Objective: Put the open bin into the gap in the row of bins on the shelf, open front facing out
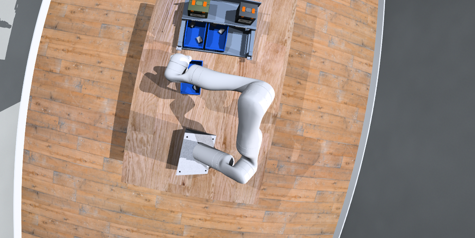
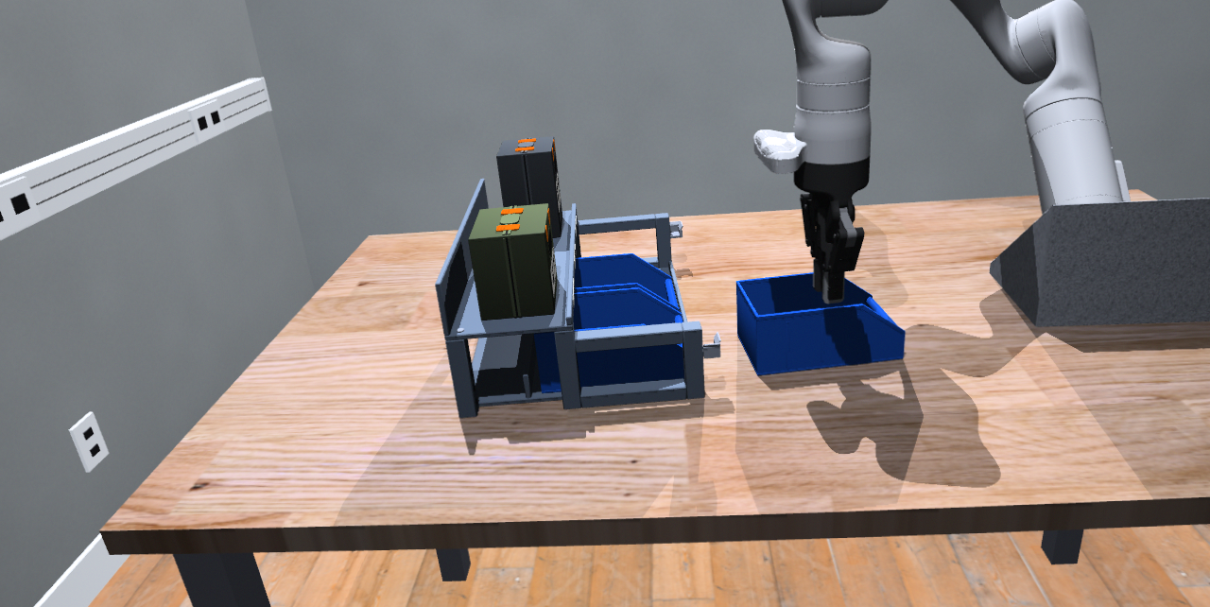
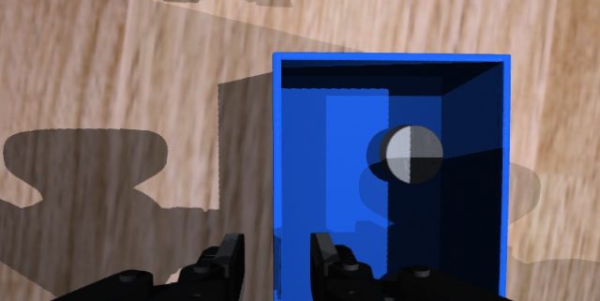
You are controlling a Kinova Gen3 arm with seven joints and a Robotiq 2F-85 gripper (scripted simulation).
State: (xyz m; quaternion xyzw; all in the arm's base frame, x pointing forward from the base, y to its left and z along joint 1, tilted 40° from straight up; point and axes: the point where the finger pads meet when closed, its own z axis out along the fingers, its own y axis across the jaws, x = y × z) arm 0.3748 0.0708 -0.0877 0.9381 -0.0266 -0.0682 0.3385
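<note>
My gripper is now 3 cm short of the round grey part, 7 cm to the left of it and 10 cm above it. Round my hand: green box: 34 cm ahead, 5 cm to the right, 4 cm above; dark box: 32 cm ahead, 28 cm to the right, 5 cm above; shelf: 26 cm ahead, 16 cm to the right, 4 cm below.
</note>
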